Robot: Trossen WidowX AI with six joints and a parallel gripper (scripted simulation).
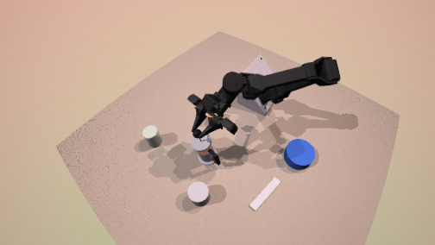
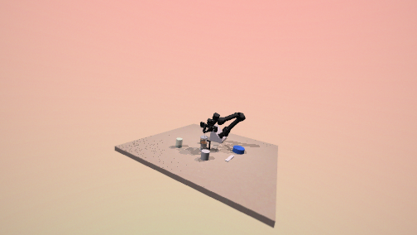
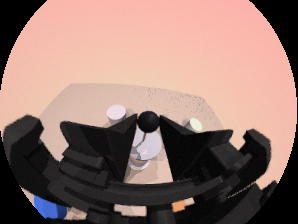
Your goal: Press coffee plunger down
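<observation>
My gripper tip is 10 cm above the coffee press, 2 cm to the right of it and 2 cm past it. Also, from my gripper tip: white flat strip: 27 cm to the left, 19 cm below, 7 cm behind; pale green cylinder: 22 cm to the right, 16 cm below, 8 cm ahead.
</observation>
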